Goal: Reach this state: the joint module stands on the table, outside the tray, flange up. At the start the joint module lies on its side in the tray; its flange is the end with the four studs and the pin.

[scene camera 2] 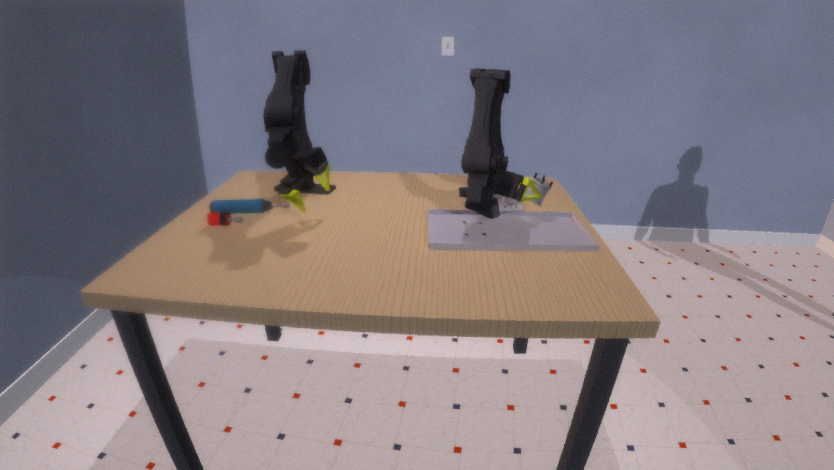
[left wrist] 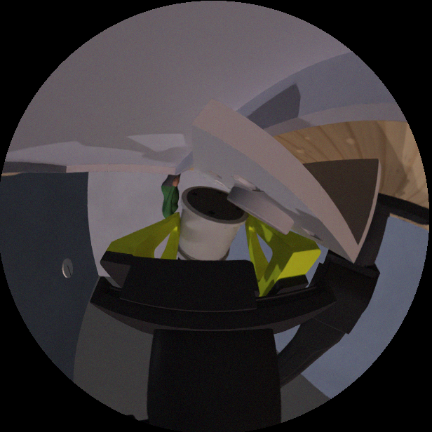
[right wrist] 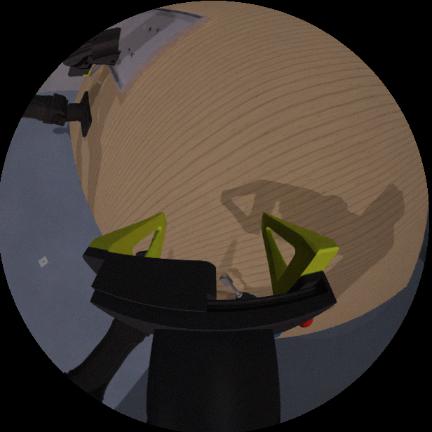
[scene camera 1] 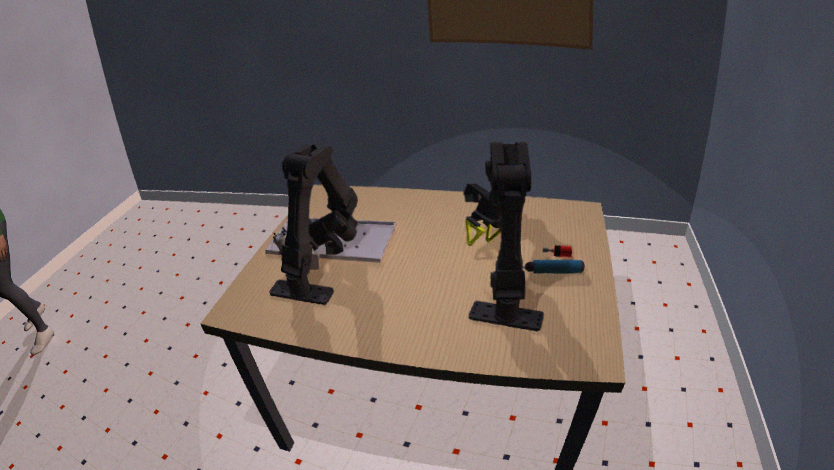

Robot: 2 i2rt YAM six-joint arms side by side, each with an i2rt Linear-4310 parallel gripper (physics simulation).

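Places are measured from the left arm's base along level axes (x ahead, y left, z up), in millimetres.
Pixels of known places: left gripper, fingertip midpoint: (scene camera 2: 533, 194); right gripper, fingertip midpoint: (scene camera 2: 316, 201) (scene camera 1: 478, 243); left arm's base, link origin: (scene camera 1: 301, 293); right arm's base, link origin: (scene camera 2: 304, 189) (scene camera 1: 506, 317).
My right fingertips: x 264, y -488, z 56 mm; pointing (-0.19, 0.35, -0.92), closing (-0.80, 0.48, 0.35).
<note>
For each thing: its top centre in the pictures, then the offset to it from my right fingertips. "pt": a spot on its surface instead.
- pale grey joint module, top centre: (scene camera 2: 539, 173) (scene camera 1: 281, 229) 608 mm left, 115 mm back, 65 mm up
- tray, top centre: (scene camera 2: 508, 226) (scene camera 1: 329, 235) 511 mm left, 26 mm ahead, 40 mm down
- pale bracket, top centre: (scene camera 2: 508, 196) (scene camera 1: 308, 250) 523 mm left, 113 mm back, 8 mm down
- blue-handled tool, surface spot: (scene camera 1: 557, 266) pt 252 mm right, 52 mm back, 23 mm down
- red-handled tool, top centre: (scene camera 2: 224, 213) (scene camera 1: 557, 246) 251 mm right, 54 mm ahead, 22 mm down
The pale grey joint module (scene camera 1: 280, 241) (scene camera 2: 540, 190) (left wrist: 206, 236) is held in the air by my left gripper (left wrist: 212, 217), which is shut on its body. In scene camera 2 it is tilted, with its studded flange end up. In the left wrist view a round dark end of the module faces up between the yellow fingers. It shows near the left end of the tray (scene camera 1: 376, 244) (scene camera 2: 560, 234) in scene camera 1 and above the tray's back edge in scene camera 2. The left arm hides my left fingers in scene camera 1. My right gripper (scene camera 1: 479, 242) (scene camera 2: 315, 200) (right wrist: 213, 217) is open and empty above the table.
A pale bracket (scene camera 1: 313, 260) (scene camera 2: 509, 204) (left wrist: 275, 160) stands near the left arm's base and the tray, close beside the held module in the left wrist view. A blue-handled tool (scene camera 1: 557, 266) (scene camera 2: 238, 205) and a red-handled tool (scene camera 1: 563, 251) (scene camera 2: 218, 218) lie near the right arm.
</note>
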